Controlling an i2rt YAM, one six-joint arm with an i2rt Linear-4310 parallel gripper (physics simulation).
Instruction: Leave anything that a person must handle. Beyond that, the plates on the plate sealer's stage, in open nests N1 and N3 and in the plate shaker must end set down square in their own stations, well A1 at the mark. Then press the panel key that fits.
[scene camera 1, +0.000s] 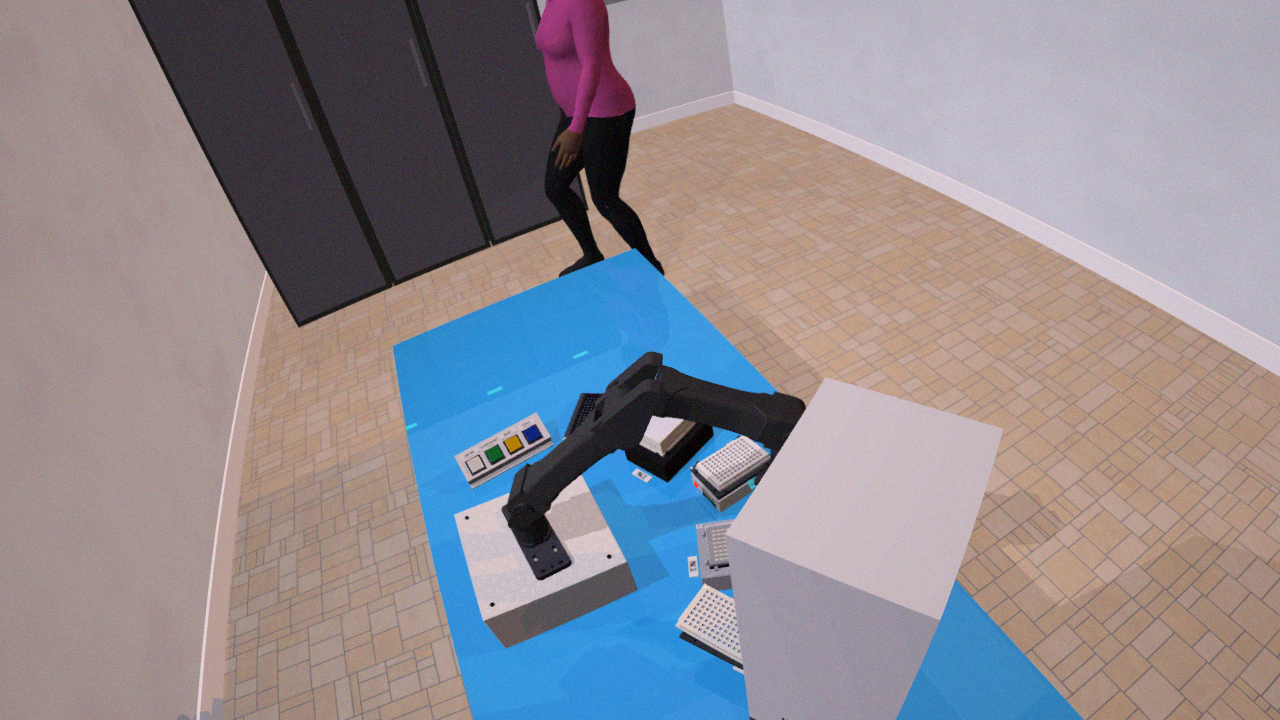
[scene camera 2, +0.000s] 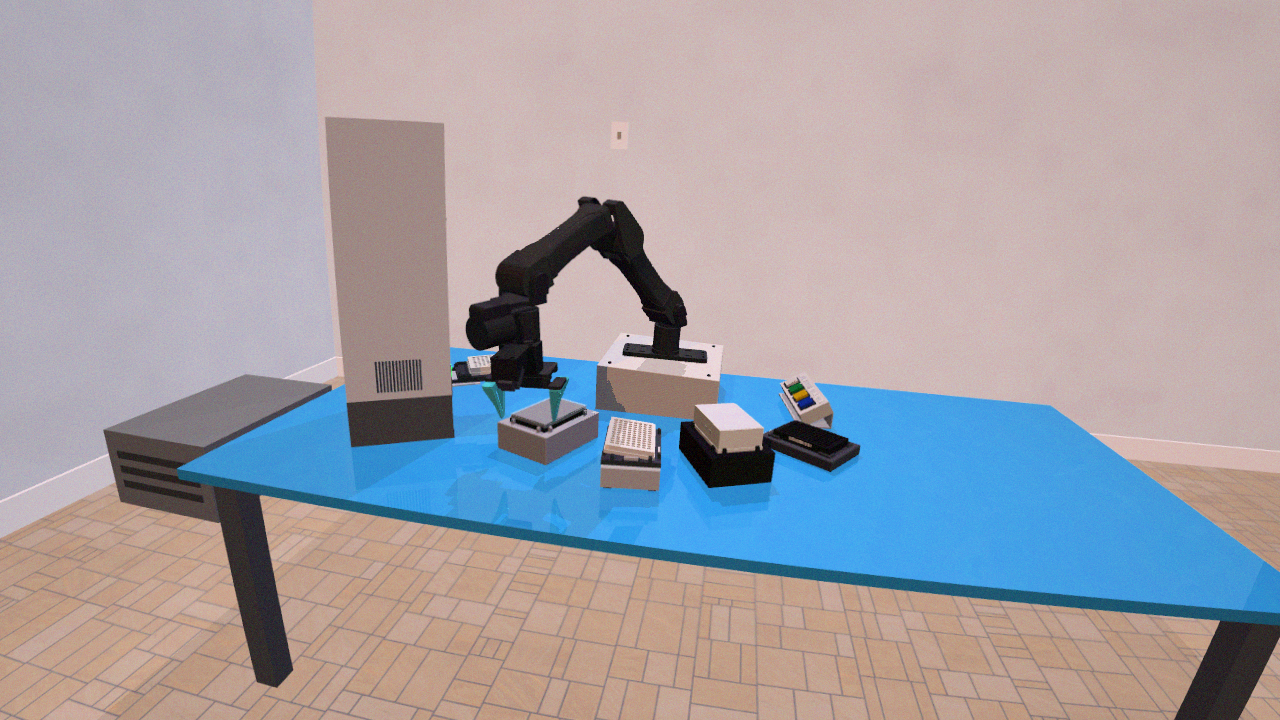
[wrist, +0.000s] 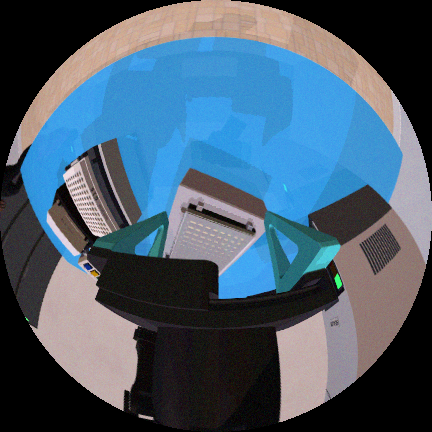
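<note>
My gripper (scene camera 2: 528, 419) (wrist: 215, 216) is open, its teal fingers over opposite sides of a grey station (scene camera 1: 705, 537) (scene camera 2: 544, 445) (wrist: 227, 189) that bears a flat pale-grey plate (scene camera 1: 719, 544) (scene camera 2: 548, 412) (wrist: 212, 239). The fingers hold nothing. A white plate (scene camera 1: 732, 461) (scene camera 2: 631, 436) (wrist: 86, 200) sits on the neighbouring light station. A tall white plate or block (scene camera 2: 729, 424) (wrist: 64, 227) sits on a black station (scene camera 2: 726, 465). A black plate (scene camera 2: 810, 437) lies on a low dark station. A white plate (scene camera 1: 711, 616) (scene camera 2: 480, 363) lies near the tower. Well marks are too small to read.
A tall grey tower machine (scene camera 1: 863, 501) (scene camera 2: 389, 259) (wrist: 387, 295) stands close beside the gripper. The key panel (scene camera 1: 503, 449) (scene camera 2: 805, 400) (wrist: 90, 266) has white, green, yellow and blue keys. A person in pink (scene camera 1: 590, 71) stands beyond the table's far end. A grey cabinet (scene camera 2: 210, 420) stands beside the table.
</note>
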